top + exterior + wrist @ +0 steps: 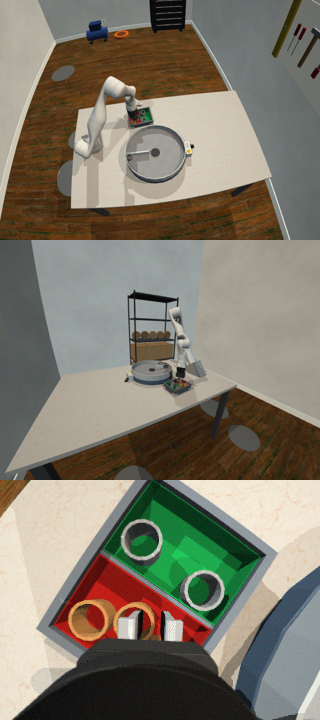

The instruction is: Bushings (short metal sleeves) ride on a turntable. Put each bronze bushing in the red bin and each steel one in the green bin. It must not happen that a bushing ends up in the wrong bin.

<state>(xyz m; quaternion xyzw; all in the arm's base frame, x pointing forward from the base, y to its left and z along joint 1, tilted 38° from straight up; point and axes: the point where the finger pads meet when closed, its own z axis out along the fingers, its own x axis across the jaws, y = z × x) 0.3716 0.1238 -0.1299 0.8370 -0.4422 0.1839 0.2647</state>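
The bin is 3 cm ahead of my hand, 1 cm to the left of it and 2 cm below it. Also, from my hand: grey turntable (8 cm ahead, 33 cm to the right, 1 cm above).
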